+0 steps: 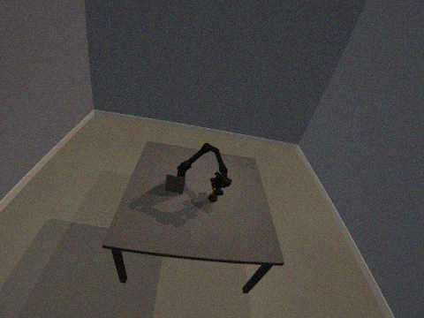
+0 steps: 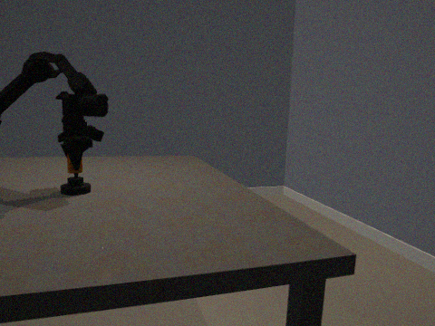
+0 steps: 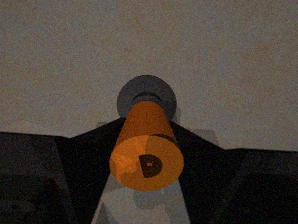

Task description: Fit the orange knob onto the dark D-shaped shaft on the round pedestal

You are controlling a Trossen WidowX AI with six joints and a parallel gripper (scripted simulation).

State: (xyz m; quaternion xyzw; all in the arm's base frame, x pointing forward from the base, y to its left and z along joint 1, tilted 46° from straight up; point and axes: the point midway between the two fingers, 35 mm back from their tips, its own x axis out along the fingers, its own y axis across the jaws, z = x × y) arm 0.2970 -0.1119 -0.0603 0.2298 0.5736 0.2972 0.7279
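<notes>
My gripper tip is 20 mm below the orange knob. Round my gripper tip: dark pedestal: 40 mm below.
</notes>
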